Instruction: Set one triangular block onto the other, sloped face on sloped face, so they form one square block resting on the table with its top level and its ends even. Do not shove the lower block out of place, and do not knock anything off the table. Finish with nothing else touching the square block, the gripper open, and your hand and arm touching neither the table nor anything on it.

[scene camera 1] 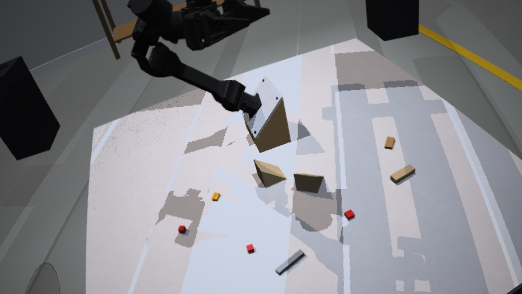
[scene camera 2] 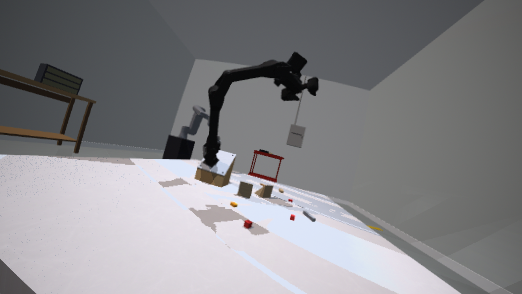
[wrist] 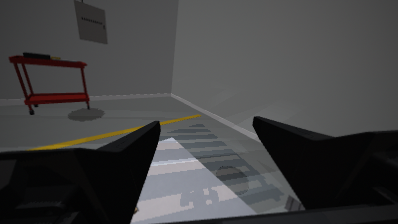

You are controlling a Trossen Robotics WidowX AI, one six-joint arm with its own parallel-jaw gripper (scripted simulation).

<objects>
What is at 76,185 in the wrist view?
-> My gripper.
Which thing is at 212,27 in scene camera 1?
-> My gripper.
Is my gripper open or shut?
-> Open.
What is my gripper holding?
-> Nothing.
</objects>
